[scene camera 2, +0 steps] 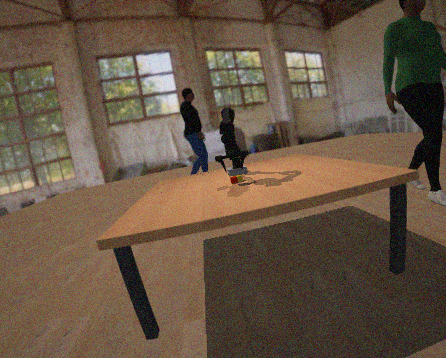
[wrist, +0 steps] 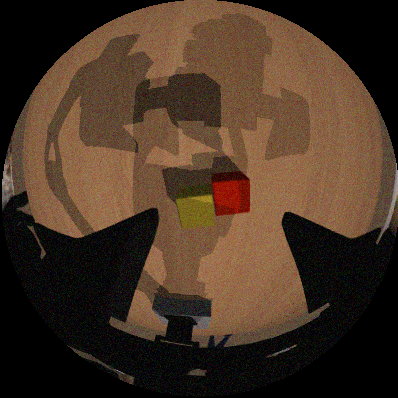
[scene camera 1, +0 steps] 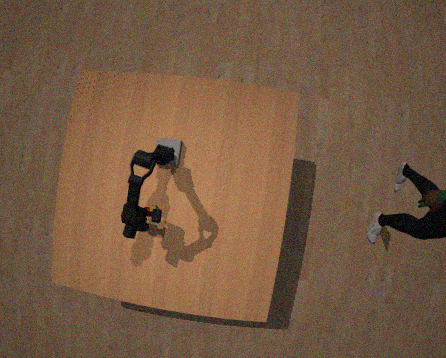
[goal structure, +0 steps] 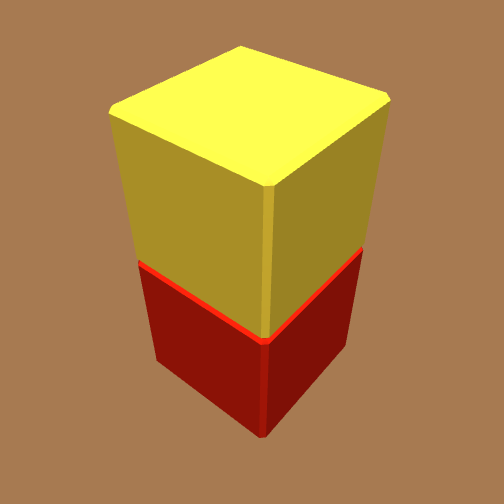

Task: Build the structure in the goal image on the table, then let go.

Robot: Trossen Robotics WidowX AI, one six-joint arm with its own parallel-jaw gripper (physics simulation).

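Places are measured from the arm's base along level axes (x right, y back, z down), in metres.
Pixels of known places: gripper, fingertip midpoint: (scene camera 2: 234,170) (wrist: 224,216) (scene camera 1: 146,211); arm's base, link origin: (scene camera 2: 237,167) (wrist: 180,319) (scene camera 1: 167,154).
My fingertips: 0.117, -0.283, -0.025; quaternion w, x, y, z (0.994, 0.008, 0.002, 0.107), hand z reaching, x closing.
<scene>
Ahead of a thing's pixels: the offset from my fingertips to its top centre, as dx, dy, dz. Level surfaces: height alone.
A red cube {+0.011, +0.002, +0.035} (scene camera 1: 148,210) (scene camera 2: 233,180) (wrist: 231,196) and a yellow cube {-0.024, +0.011, +0.035} (scene camera 1: 153,207) (scene camera 2: 240,178) (wrist: 196,212) rest on the table side by side, with their near sides touching or almost touching. In the wrist view the red cube is to the right and slightly farther up than the yellow one. My gripper (wrist: 224,216) is open and empty above the table. In the wrist view both cubes show between the two spread fingertips, the yellow one nearer the left finger. In scene camera 1 the arm's parts crowd close around the cubes.
The arm's grey base block (scene camera 1: 176,144) (scene camera 2: 237,171) (wrist: 182,306) stands on the wooden table {dz +0.067} (scene camera 1: 225,150) (scene camera 2: 165,210). Shadows of the arm fall across the tabletop and cubes. A person in green (scene camera 2: 414,55) and one in blue jeans (scene camera 2: 198,150) are on the floor beyond the table.
</scene>
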